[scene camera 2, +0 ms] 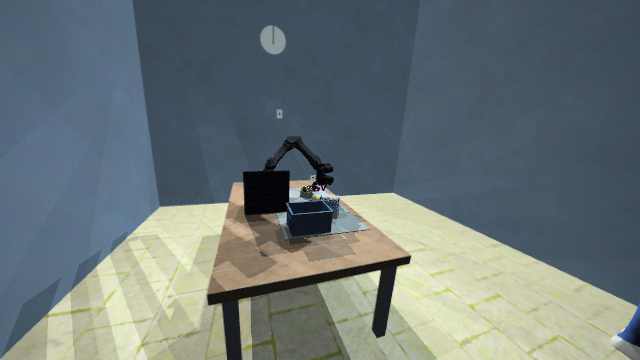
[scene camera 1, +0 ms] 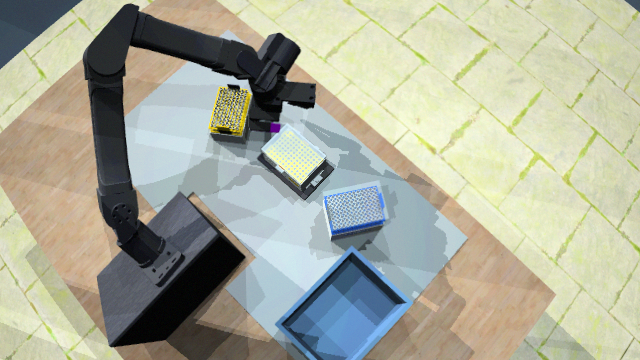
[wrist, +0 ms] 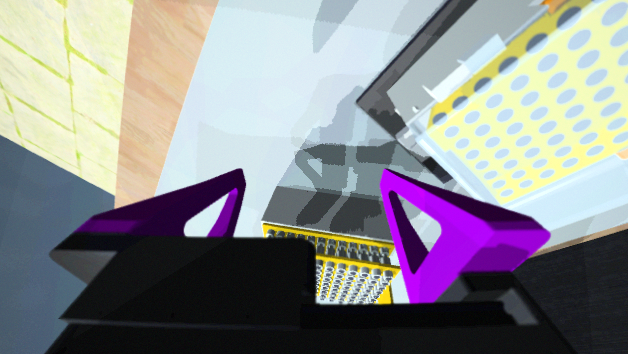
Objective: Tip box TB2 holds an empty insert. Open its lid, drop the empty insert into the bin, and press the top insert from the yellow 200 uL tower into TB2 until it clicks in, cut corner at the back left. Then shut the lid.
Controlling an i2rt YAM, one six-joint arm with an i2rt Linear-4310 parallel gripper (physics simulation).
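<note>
The tip box with the yellow empty insert (scene camera 1: 293,156) (wrist: 550,110) sits in a dark holder (scene camera 1: 285,181) (wrist: 375,100), its clear lid down over the insert. The label TB2 cannot be read. The yellow tower (scene camera 1: 230,110) (wrist: 355,282) stands to its upper left in the first scene view, with inserts full of tips stacked; my gripper's body hides part of it in the wrist view. My gripper (scene camera 1: 275,128) (scene camera 2: 319,187) (wrist: 313,176) is open and empty, with purple fingertips, above the mat between tower and box. The blue bin (scene camera 1: 314,286) (scene camera 2: 309,222) is empty.
A blue tower of tips (scene camera 1: 354,210) stands between the tip box and the bin. The black pedestal (scene camera 1: 175,300) (scene camera 2: 266,192) under the arm stands beside the grey mat (scene camera 1: 170,130) (wrist: 250,75). The wooden table's edge (scene camera 2: 310,280) runs beyond the bin.
</note>
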